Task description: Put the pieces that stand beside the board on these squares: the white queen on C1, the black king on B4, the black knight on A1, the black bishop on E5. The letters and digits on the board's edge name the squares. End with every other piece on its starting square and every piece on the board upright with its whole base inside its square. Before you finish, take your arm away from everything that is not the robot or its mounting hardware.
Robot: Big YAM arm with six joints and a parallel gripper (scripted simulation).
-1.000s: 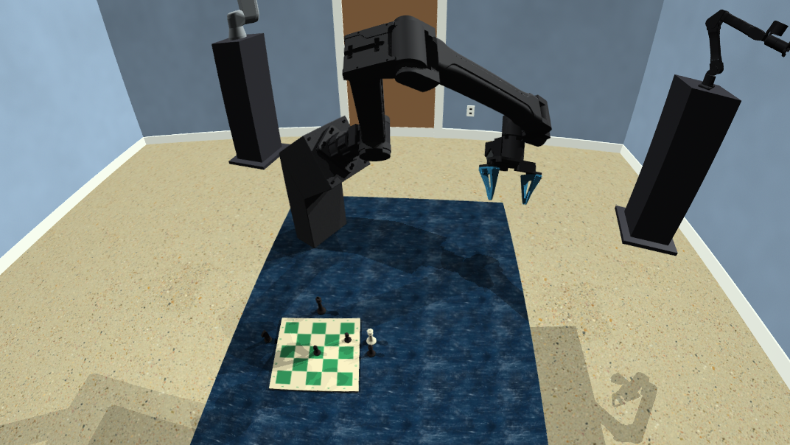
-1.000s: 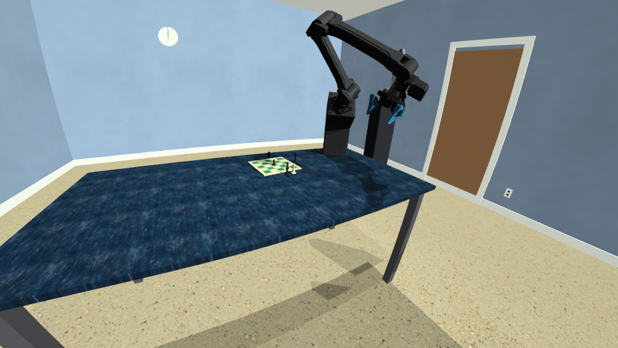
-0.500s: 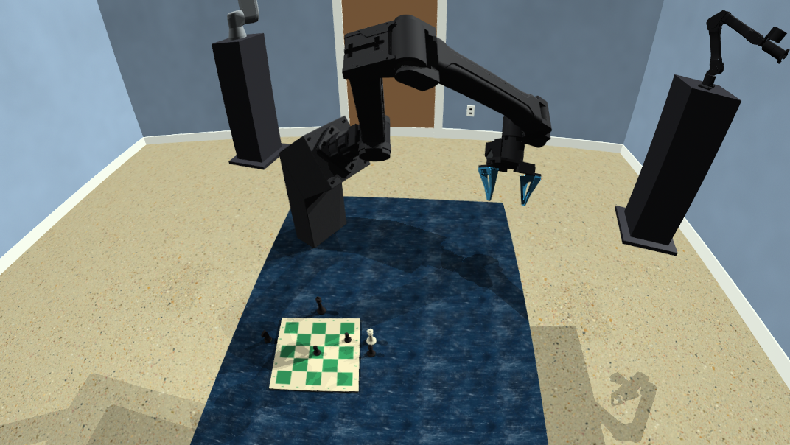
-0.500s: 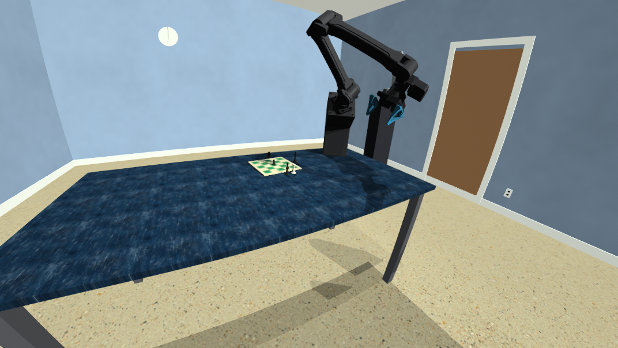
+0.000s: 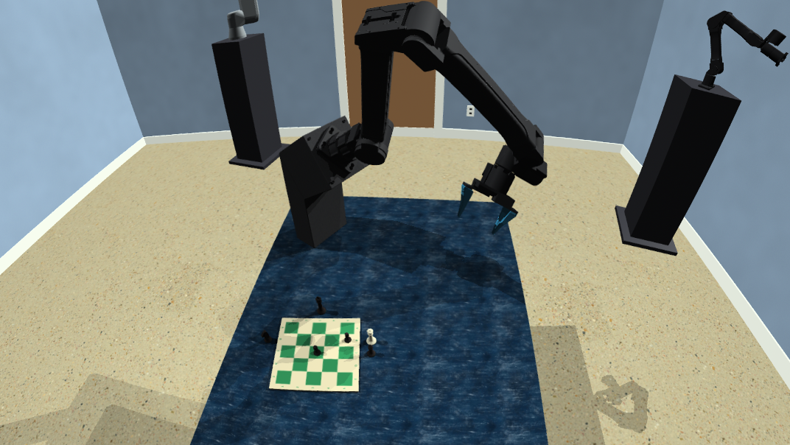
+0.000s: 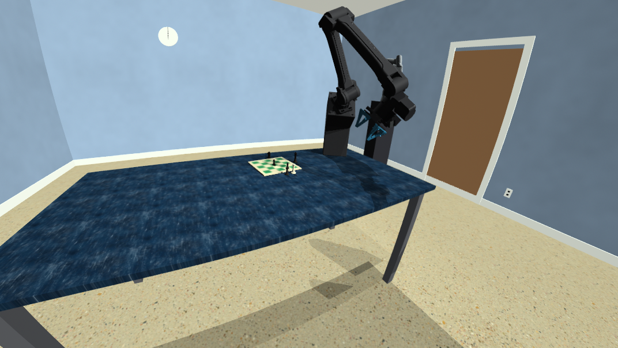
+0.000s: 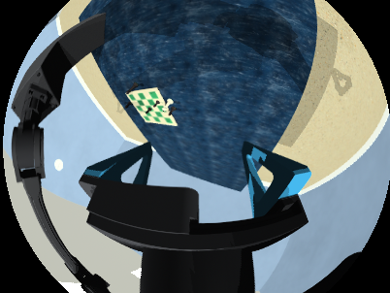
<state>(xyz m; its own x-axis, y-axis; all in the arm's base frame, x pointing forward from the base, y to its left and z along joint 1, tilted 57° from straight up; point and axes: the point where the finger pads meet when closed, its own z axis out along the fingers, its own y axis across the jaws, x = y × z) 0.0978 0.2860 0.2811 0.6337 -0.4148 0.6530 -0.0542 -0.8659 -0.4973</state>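
My hand is 25 cm short of the white queen, 23 cm above it and 19 cm to the left of it. Also, from my hand: black king: 36 cm to the right, 22 cm below, 21 cm ahead; cream board: 33 cm ahead, 30 cm to the right, 25 cm below.
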